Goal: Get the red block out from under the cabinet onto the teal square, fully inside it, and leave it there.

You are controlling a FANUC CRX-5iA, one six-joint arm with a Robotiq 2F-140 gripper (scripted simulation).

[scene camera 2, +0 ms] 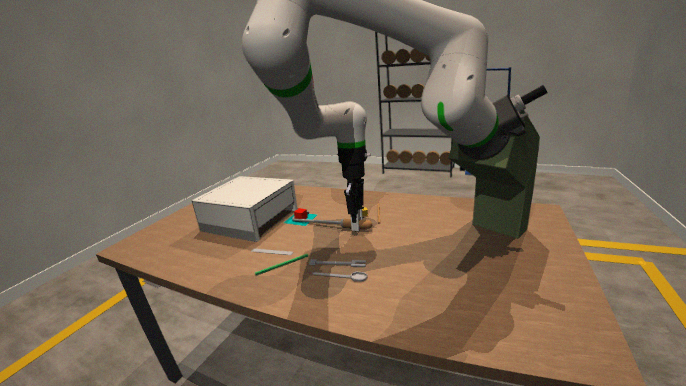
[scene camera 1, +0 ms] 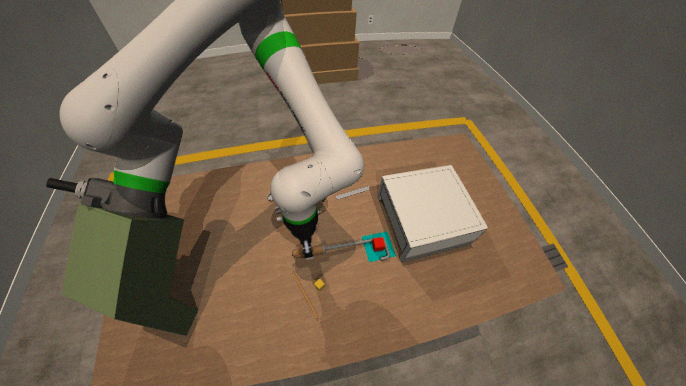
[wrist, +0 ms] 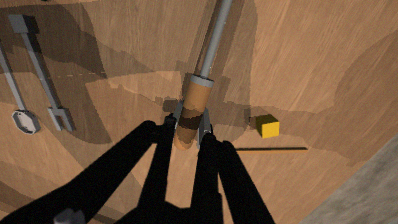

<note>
The pictures show: the gripper and a fork.
The gripper shows as well in the wrist view.
</note>
